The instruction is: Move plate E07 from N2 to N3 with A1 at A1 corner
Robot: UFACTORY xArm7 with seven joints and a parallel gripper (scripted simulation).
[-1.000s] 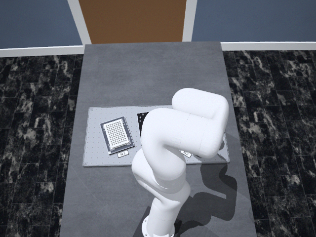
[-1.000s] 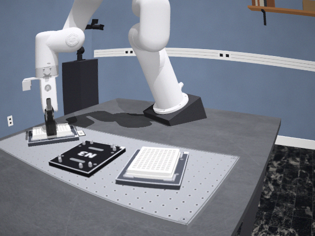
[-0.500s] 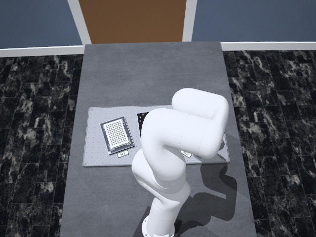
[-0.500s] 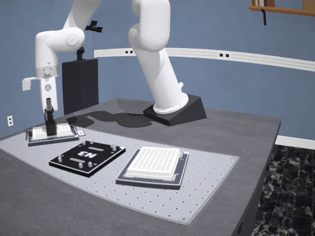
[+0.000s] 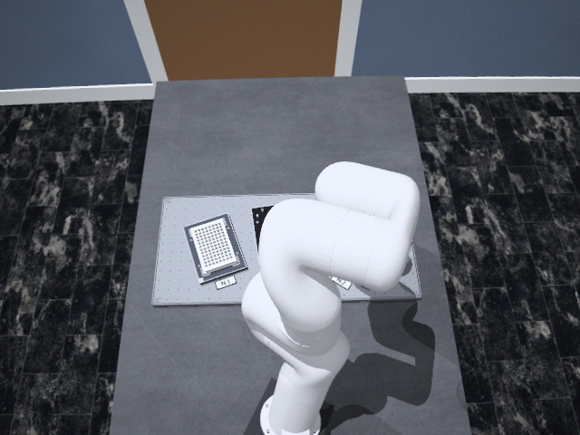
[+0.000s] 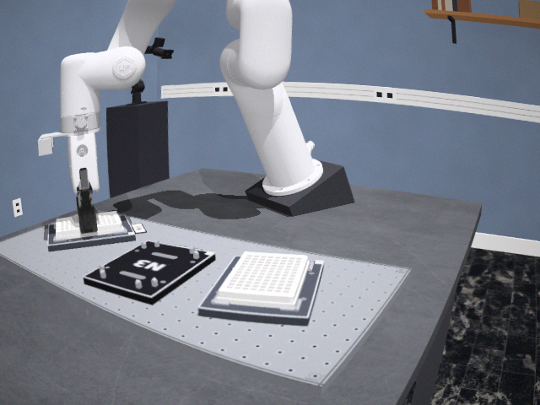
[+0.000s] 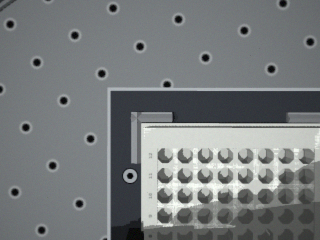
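My hand is 1 cm above the plate E07. Round my hand: nest N3 (6 cm ahead, 20 cm to the left, 2 cm below); then nest N2 (2 cm below); then plate E01 (4 cm ahead, 37 cm to the left, 1 cm below).
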